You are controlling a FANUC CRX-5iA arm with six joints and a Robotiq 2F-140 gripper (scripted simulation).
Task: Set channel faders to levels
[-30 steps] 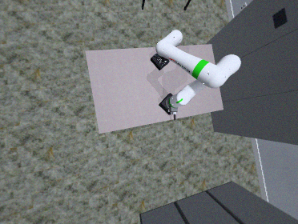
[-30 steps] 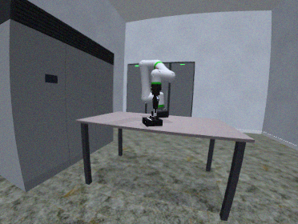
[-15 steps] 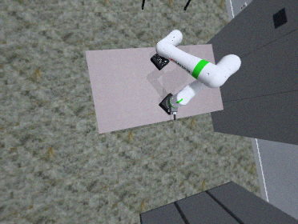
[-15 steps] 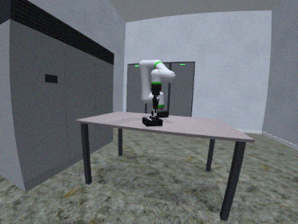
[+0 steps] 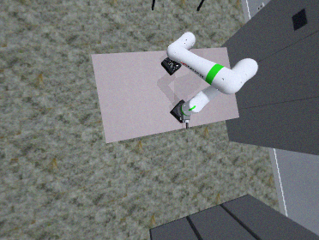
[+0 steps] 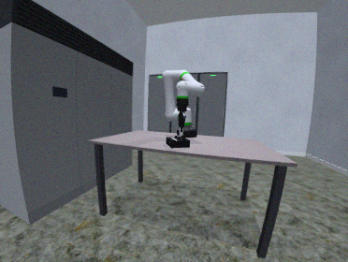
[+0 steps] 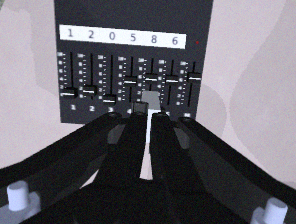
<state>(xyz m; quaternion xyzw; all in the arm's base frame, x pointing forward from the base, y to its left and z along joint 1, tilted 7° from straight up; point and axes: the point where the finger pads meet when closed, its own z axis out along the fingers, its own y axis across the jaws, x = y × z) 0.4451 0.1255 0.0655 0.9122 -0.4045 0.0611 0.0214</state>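
My hand is 30 mm short of the channel 3 cap, 30 mm to the right of it and 40 mm above it. Round my hand: master fader cap: 10 mm behind, 50 mm to the right, 40 mm below; then channel 1 cap: 70 mm ahead, 60 mm to the left, 40 mm below; then channel 2 cap: 50 mm ahead, 40 mm to the left, 40 mm below.
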